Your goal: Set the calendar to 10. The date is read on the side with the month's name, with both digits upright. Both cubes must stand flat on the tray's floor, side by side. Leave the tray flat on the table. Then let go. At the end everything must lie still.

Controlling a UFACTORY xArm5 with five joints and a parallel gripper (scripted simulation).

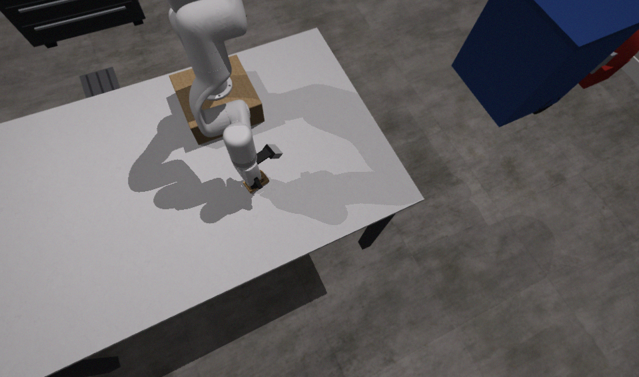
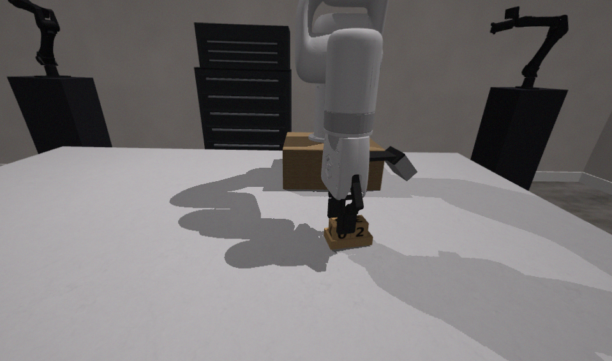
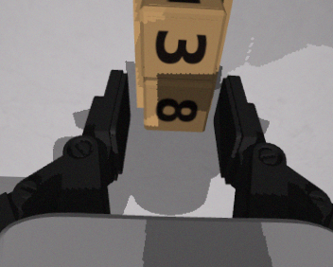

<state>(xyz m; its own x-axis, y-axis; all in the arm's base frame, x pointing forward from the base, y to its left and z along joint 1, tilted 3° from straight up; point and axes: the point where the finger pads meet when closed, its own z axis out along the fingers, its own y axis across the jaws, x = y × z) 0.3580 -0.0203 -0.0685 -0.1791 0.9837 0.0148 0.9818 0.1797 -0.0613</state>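
The wooden calendar tray lies 2 cm to the left of my hand and 4 cm below it.
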